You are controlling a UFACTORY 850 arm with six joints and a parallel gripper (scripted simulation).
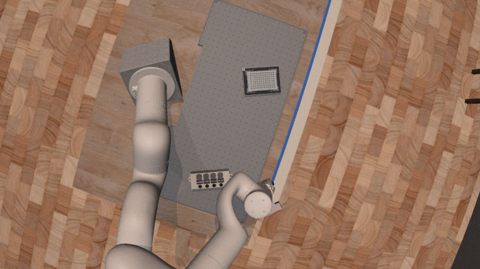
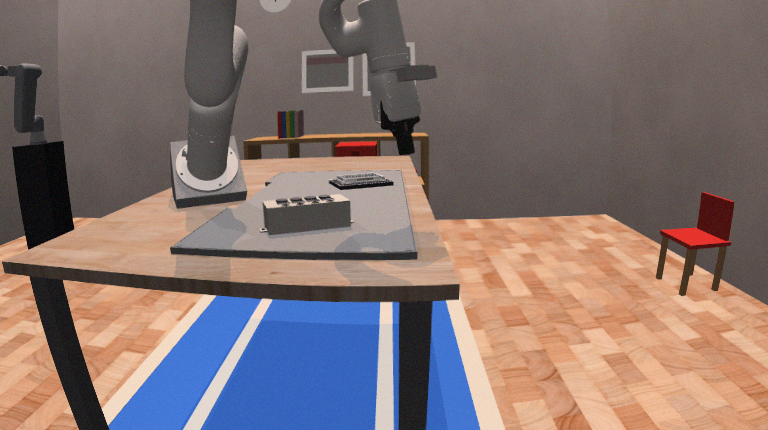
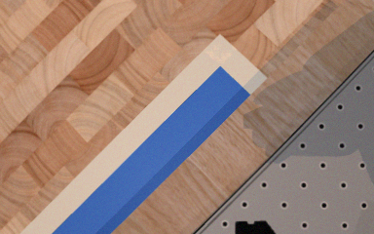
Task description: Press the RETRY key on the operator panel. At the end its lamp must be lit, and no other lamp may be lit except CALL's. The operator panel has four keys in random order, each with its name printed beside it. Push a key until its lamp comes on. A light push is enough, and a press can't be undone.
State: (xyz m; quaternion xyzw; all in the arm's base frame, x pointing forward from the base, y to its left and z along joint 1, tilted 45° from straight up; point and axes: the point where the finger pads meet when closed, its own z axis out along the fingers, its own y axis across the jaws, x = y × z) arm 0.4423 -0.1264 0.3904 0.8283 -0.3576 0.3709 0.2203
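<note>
Right now my hand is 21 cm past the operator panel and 11 cm above it. The rest, counted from my hand: well plate 3 cm behind, 43 cm to the left, 14 cm below.
</note>
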